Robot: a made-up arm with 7 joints.
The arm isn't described. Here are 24 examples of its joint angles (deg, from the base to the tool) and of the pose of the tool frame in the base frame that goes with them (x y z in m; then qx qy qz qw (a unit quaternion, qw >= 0)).
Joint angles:
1: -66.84 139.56 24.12 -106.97 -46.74 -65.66 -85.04
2: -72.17 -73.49 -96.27 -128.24 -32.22 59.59 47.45
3: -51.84 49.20 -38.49 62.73 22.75 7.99 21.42
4: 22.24 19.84 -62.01 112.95 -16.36 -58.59 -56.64
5: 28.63 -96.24 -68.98 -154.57 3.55 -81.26 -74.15
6: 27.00 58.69 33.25 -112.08 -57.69 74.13 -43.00
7: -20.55 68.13 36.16 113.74 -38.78 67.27 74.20
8: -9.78 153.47 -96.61 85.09 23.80 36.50 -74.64
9: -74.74 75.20 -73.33 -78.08 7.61 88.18 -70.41
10: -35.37 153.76 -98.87 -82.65 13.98 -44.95 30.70
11: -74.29 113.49 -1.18 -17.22 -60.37 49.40 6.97
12: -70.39 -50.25 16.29 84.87 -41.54 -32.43 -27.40
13: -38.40 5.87 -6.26 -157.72 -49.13 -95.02 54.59
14: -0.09 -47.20 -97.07 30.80 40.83 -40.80 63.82
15: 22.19 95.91 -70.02 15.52 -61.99 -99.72 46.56
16: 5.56 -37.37 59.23 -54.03 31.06 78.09 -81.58
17: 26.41 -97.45 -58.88 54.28 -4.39 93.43 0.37
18: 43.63 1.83 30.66 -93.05 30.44 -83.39 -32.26
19: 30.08 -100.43 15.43 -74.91 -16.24 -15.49 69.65
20: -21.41 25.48 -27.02 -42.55 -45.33 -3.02 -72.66
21: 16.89 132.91 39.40 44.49 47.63 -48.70 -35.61
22: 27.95 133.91 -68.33 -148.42 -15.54 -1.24 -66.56
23: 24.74 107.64 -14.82 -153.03 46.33 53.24 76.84
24: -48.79 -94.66 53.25 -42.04 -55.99 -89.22 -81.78
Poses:
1: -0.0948 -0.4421 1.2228 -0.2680 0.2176 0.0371 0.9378
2: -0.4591 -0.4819 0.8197 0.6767 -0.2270 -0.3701 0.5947
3: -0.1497 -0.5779 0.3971 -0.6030 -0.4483 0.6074 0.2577
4: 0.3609 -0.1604 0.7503 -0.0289 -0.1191 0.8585 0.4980
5: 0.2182 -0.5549 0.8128 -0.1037 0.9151 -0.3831 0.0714
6: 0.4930 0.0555 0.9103 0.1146 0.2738 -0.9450 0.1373
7: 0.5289 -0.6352 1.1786 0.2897 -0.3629 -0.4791 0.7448
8: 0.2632 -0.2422 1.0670 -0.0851 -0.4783 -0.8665 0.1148
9: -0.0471 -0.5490 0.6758 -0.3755 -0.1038 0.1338 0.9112
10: 0.4152 -0.6736 1.2276 0.8382 -0.1115 0.4991 0.1894
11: -0.2601 -0.6834 1.2888 0.1722 -0.4657 0.0873 0.8636
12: -0.4950 -0.6173 0.5880 0.3990 -0.4928 0.7406 0.2225
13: 0.3338 -0.6005 0.2717 0.8427 0.3550 -0.3949 0.0884
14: -0.1952 -0.4223 1.0099 0.3251 -0.1692 0.7993 0.4762
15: 0.3602 -0.0875 0.6307 -0.3019 -0.2212 0.9238 0.0806
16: 0.3276 -0.4251 0.4522 0.0204 -0.1841 -0.6732 0.7159
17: 0.2027 -0.6409 0.9454 0.0737 0.4065 -0.8845 0.2167
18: 0.6653 0.1972 0.2672 -0.7223 0.5115 0.0891 0.4568
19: 0.2269 -0.8209 0.5588 -0.1947 0.5713 -0.6951 0.3907
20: 0.4530 -0.5006 0.4133 0.3473 0.6738 0.1687 0.6300
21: 0.5060 -0.3941 1.1099 0.2764 0.6368 -0.4226 0.5827
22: 0.4257 -0.0641 1.1214 0.0517 -0.7058 0.5951 0.3809
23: 0.3190 -0.0648 1.0861 -0.1813 0.0716 0.9530 0.2318
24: -0.6131 -0.3002 0.6246 -0.0623 -0.7756 0.1435 0.6116
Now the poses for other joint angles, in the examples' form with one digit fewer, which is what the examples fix.
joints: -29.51 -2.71 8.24 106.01 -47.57 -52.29 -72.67
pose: 0.077 -0.607 0.674 0.034 -0.187 0.970 0.150
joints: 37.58 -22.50 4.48 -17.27 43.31 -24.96 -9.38
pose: 0.612 -0.409 0.417 -0.607 0.657 -0.444 0.052
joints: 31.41 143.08 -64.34 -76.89 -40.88 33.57 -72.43
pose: 0.489 -0.016 1.226 0.233 -0.567 0.689 0.388
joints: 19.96 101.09 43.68 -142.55 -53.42 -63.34 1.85
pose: 0.361 0.249 1.211 -0.022 0.484 0.751 0.449
